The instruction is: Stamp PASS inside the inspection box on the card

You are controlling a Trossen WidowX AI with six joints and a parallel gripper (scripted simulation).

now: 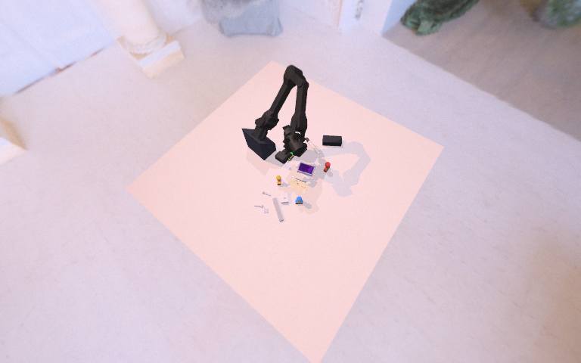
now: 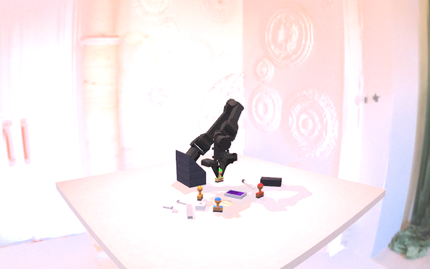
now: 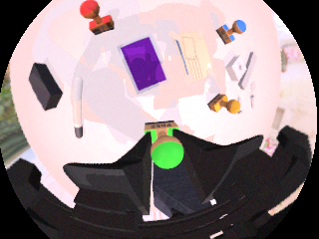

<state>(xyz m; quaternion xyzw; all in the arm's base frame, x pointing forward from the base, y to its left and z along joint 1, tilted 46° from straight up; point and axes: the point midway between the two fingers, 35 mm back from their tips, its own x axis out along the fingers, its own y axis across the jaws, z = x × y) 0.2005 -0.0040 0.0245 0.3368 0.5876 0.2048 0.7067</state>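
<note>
My gripper tip is 100 mm short of the purple ink pad and 70 mm above it. From my gripper tip the other things lie so: green-knobbed stamp (right at my gripper tip); then card (110 mm ahead, 100 mm to the right, 80 mm below); then orange-knobbed stamp (10 mm ahead, 140 mm to the right, 50 mm below).
</note>
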